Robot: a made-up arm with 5 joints.
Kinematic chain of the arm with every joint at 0, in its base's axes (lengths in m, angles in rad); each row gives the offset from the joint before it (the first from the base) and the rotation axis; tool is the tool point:
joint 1: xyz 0 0 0.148 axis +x
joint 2: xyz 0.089 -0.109 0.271 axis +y
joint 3: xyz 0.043 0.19 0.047 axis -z
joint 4: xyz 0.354 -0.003 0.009 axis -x
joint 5: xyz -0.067 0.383 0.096 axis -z
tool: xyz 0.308 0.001 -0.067
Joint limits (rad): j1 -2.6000..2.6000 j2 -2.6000..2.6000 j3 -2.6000..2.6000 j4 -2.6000..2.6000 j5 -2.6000..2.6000
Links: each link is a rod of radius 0.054 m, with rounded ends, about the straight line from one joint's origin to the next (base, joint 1, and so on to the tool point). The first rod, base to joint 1, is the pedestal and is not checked.
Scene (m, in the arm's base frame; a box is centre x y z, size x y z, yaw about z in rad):
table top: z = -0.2
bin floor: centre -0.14 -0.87 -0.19 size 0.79 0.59 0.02 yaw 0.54
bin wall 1: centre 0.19 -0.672 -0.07 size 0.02 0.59 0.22 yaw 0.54
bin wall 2: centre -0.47 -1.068 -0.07 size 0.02 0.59 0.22 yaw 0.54
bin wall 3: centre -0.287 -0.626 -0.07 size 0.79 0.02 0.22 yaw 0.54
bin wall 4: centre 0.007 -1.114 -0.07 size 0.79 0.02 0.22 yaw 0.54
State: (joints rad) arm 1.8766 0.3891 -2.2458 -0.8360 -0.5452
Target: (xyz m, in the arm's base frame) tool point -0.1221 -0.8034 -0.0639
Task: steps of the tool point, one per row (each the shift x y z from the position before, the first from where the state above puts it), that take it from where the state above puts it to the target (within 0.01 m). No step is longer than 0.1 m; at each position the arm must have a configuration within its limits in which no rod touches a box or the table.
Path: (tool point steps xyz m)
1: -0.0136 0.0004 -0.0512
2: 0.0091 0.0176 -0.0547
3: 0.0304 0.0348 -0.0501
4: 0.0473 0.0517 -0.0388
5: 0.0577 0.0674 -0.0215

